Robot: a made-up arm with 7 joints.
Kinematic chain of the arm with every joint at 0, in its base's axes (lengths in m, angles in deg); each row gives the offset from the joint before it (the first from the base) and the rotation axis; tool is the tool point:
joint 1: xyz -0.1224 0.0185 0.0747 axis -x
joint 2: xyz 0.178 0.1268 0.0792 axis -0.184 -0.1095 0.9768
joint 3: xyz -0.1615 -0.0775 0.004 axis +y
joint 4: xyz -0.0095 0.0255 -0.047 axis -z
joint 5: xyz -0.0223 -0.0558 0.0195 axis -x
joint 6: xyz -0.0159 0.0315 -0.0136 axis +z
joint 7: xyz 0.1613 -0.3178 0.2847 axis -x
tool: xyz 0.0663 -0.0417 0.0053
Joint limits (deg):
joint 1: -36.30..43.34
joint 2: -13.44..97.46
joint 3: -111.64..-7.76
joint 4: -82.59..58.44
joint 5: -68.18..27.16
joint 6: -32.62..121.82
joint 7: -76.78..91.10
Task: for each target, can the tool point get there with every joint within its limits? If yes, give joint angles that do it. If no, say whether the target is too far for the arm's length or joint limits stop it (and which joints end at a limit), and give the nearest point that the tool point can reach.
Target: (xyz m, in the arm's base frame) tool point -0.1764 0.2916 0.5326
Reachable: yes | joints 36.50 32.33 -59.95 9.93 -22.69 82.83 25.40
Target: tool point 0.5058 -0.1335 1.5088
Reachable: no: too far | nearest point 0.2698 -0.0483 0.7051 | short by 0.842 m
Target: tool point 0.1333 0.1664 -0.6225
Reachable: no: joint limits stop it (at a limit: joint 1, joint 2, joint 3, joint 5, joint 6) | nearest point 0.0355 0.1608 -0.3914 | short by 0.251 m
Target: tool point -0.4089 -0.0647 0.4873
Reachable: yes | joints -21.43 20.75 -73.32 -28.47 -32.55 89.84 58.04
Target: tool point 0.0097 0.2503 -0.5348
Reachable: no: joint limits stop it (at a limit: joint 1, joint 2, joint 5, joint 6) | nearest point -0.0185 0.2280 -0.3999 | short by 0.140 m
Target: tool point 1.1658 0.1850 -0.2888
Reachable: no: too far | nearest point 0.6214 0.1271 -0.0524 | short by 0.596 m
